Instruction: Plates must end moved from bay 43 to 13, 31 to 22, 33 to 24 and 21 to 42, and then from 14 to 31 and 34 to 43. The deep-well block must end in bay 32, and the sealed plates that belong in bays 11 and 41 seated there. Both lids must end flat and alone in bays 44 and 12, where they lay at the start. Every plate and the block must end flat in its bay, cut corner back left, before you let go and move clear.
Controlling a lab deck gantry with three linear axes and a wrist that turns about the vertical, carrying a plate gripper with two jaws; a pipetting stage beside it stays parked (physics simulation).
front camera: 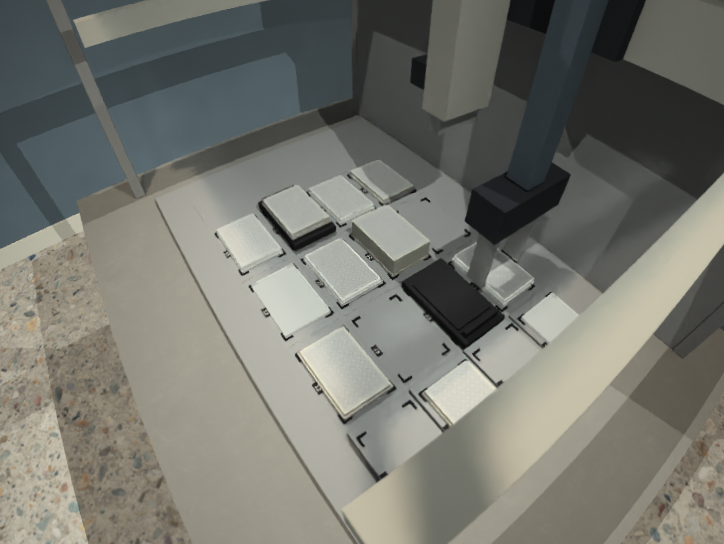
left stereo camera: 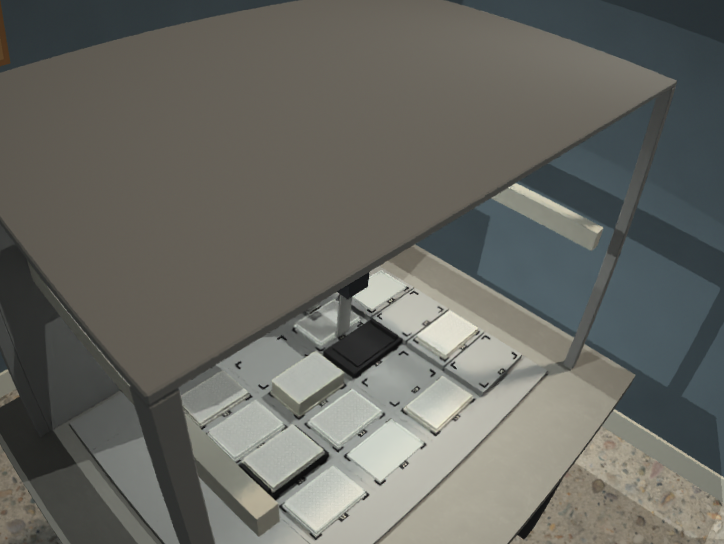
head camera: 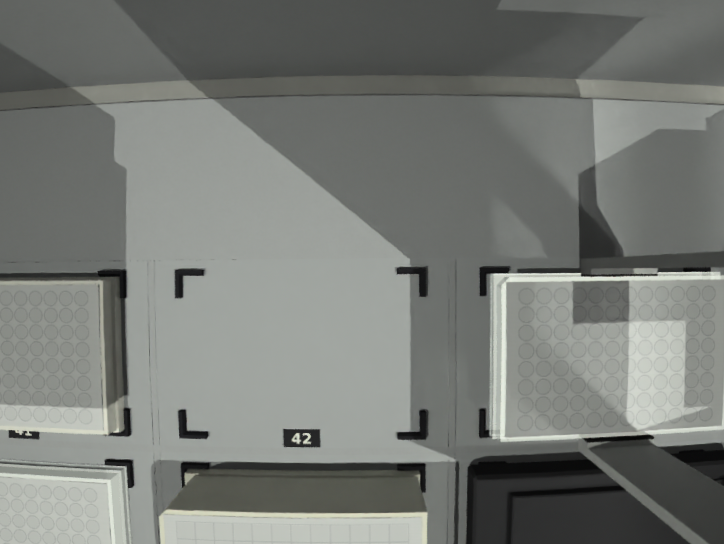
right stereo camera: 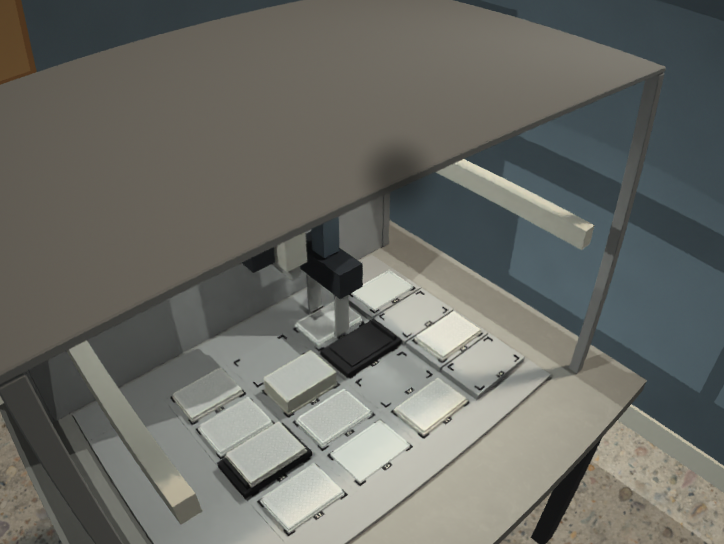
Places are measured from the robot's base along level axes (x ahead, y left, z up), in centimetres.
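Where they show: gripper, fingertip midpoint: (front camera: 493, 269) (left stereo camera: 327, 322) (head camera: 613, 354) (right stereo camera: 328, 321); robot's base at its link origin: (front camera: 216, 234) (left stereo camera: 316, 537) (right stereo camera: 289, 534).
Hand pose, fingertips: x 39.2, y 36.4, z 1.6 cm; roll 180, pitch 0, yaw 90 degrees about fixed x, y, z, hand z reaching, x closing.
Things, the pixels of their top centre, and the offset from my fingertips.
- white well plate at its top centre: (head camera: 620, 357) (front camera: 494, 266) (left stereo camera: 327, 319) (right stereo camera: 328, 319) dx +0.0, dy +0.0, dz +0.7 cm
- deep-well block at its top centre: (front camera: 390, 230) (left stereo camera: 307, 376) (right stereo camera: 299, 375) dx -16.4, dy -10.7, dz +2.6 cm
- black nest at its top centre: (front camera: 454, 293) (right stereo camera: 361, 340) (left stereo camera: 364, 340) dx +0.4, dy -10.6, dz +1.5 cm
My gripper (front camera: 496, 270) (head camera: 617, 355) (right stereo camera: 327, 322) is shut on a white well plate (front camera: 517, 281) (head camera: 541, 356) (right stereo camera: 311, 333), holding it by its front and back edges level in or barely above bay 43; the exact height is hard to tell. The deep-well block (front camera: 390, 236) (left stereo camera: 307, 383) stands in bay 32. A plate (front camera: 297, 210) (right stereo camera: 266, 455) lies on the black nest in bay 21. Plates show in bays 13 (front camera: 345, 371), 22 (front camera: 343, 270), 24 (front camera: 462, 390), 31 (front camera: 341, 198), 11 (front camera: 249, 241) and 41 (front camera: 380, 178). Flat lids are in bays 12 (front camera: 290, 298) and 44 (front camera: 550, 318).
A black nest (front camera: 450, 301) (left stereo camera: 362, 346) without a plate is in bay 33, in front of the held plate. Bays 42, 23, 34 and 14 hold no plate. The parked pipetting stage (front camera: 465, 58) (right stereo camera: 291, 251) hangs left of the gripper. Cream rails and frame posts surround the deck.
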